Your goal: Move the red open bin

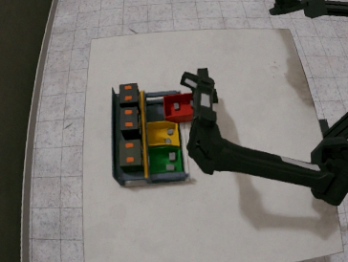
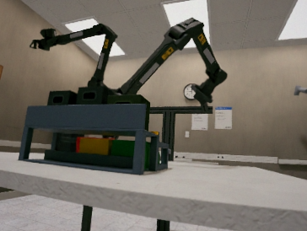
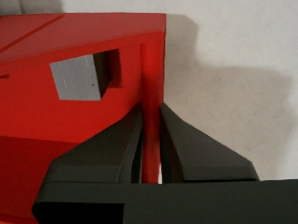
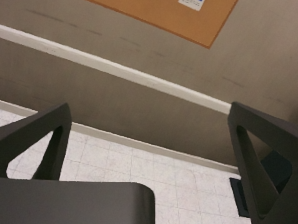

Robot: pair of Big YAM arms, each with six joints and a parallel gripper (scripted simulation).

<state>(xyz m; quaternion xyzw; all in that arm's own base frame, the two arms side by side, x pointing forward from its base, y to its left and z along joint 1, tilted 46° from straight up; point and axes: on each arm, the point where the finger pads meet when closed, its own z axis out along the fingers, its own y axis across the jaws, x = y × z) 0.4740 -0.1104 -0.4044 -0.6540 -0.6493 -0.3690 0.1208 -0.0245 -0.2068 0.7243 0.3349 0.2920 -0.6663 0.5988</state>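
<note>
My left gripper is now 80 mm short of the red bin. From my left hand the other things lie so: green bin 230 mm to the left, 200 mm ahead, 20 mm below; yellow bin 200 mm ahead, 120 mm to the left, 20 mm below.
</note>
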